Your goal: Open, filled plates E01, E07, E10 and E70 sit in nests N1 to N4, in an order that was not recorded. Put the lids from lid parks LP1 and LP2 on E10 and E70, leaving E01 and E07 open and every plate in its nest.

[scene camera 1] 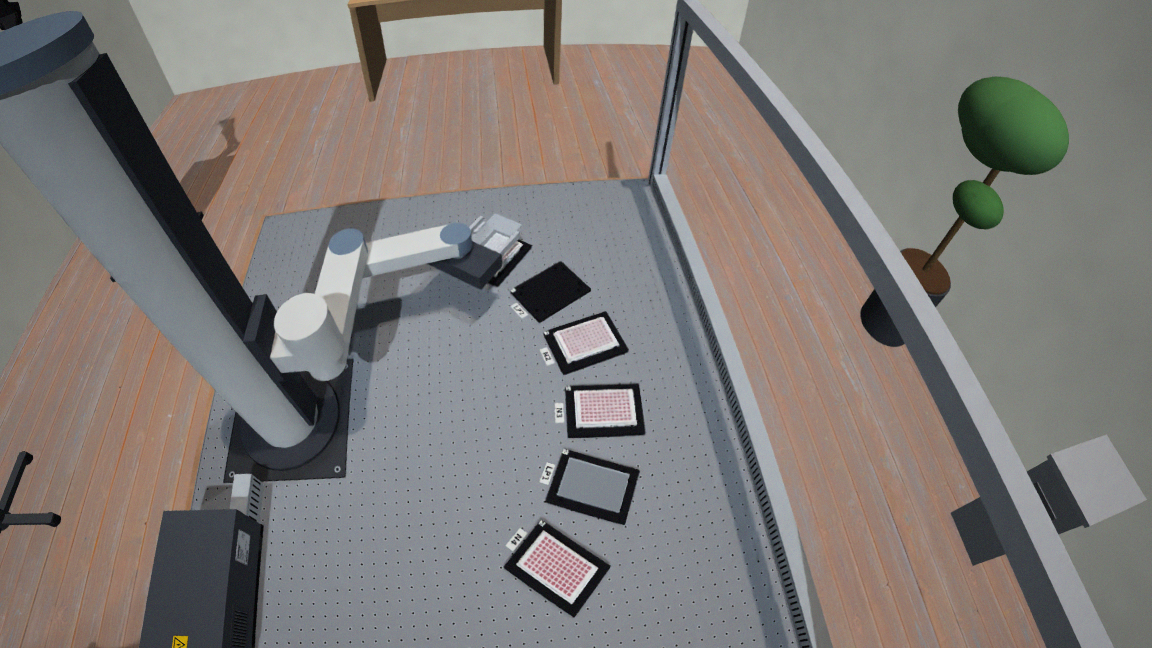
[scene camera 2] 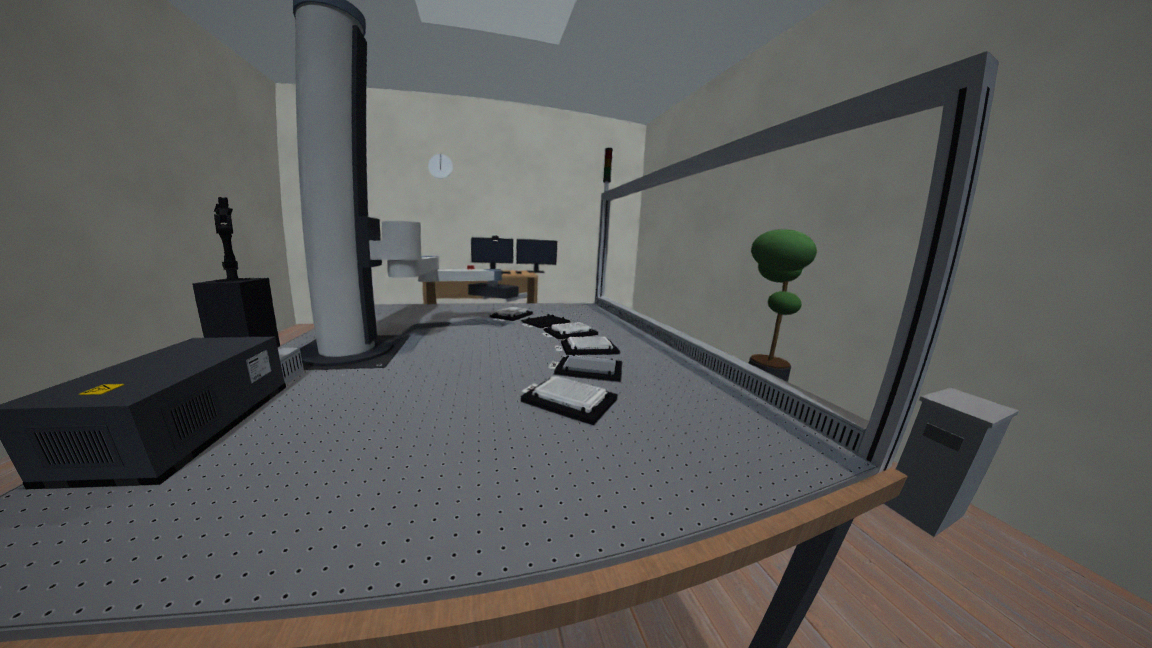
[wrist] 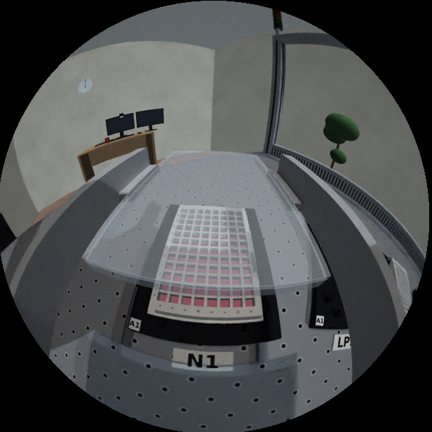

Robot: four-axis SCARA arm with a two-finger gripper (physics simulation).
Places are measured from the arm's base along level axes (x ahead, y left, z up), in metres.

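Pixels of known places: gripper, fingertip midpoint: (scene camera 1: 499, 226); arm's base, origin of the base link: (scene camera 1: 291, 421) (scene camera 2: 348, 354).
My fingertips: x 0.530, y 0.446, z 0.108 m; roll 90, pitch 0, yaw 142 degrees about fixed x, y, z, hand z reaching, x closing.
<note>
For each thing: its top centre in the pictures, then the offset to it from my fingertips.
- open plate, middle of its top: (scene camera 1: 495, 251) (scene camera 2: 511, 309) dz -0.069, dx -0.016, dy -0.021 m
- Lid park LP2, middle of its top: (scene camera 1: 550, 286) (scene camera 2: 546, 317) dz -0.076, dx +0.113, dy -0.152 m
- N2, middle of its top: (scene camera 1: 586, 337) (scene camera 2: 571, 325) dz -0.069, dx +0.174, dy -0.317 m
- N3, middle of its top: (scene camera 1: 605, 406) (scene camera 2: 589, 340) dz -0.069, dx +0.186, dy -0.498 m
- N4, middle of its top: (scene camera 1: 557, 565) (scene camera 2: 570, 389) dz -0.069, dx +0.038, dy -0.822 m
- lid, middle of its top: (scene camera 1: 593, 484) (scene camera 2: 590, 363) dz -0.078, dx +0.133, dy -0.666 m
My gripper (scene camera 1: 497, 233) (wrist: 213, 157) is shut on a clear lid (wrist: 125, 240). It holds the lid level, above and apart from the open plate (wrist: 205, 301) (scene camera 2: 512, 311) in nest N1, whose red wells show through it. The plate's name cannot be read. Lid park LP2 (scene camera 1: 551, 290) (scene camera 2: 546, 320) is bare black. Open plates sit in N2 (scene camera 1: 586, 338) (scene camera 2: 571, 328), N3 (scene camera 1: 605, 407) (scene camera 2: 588, 344) and N4 (scene camera 1: 557, 567) (scene camera 2: 570, 394); their names are unreadable. The other lid (scene camera 1: 593, 486) (scene camera 2: 589, 365) lies in lid park LP1. N1 is partly hidden by the gripper in scene camera 1.
The arm's column (scene camera 1: 185, 265) (scene camera 2: 330, 177) stands left of the arc of nests. A dark control box (scene camera 1: 201, 576) (scene camera 2: 145, 411) stands at the table's near left. A framed guard (scene camera 1: 676, 104) (scene camera 2: 805, 128) runs along the right side.
</note>
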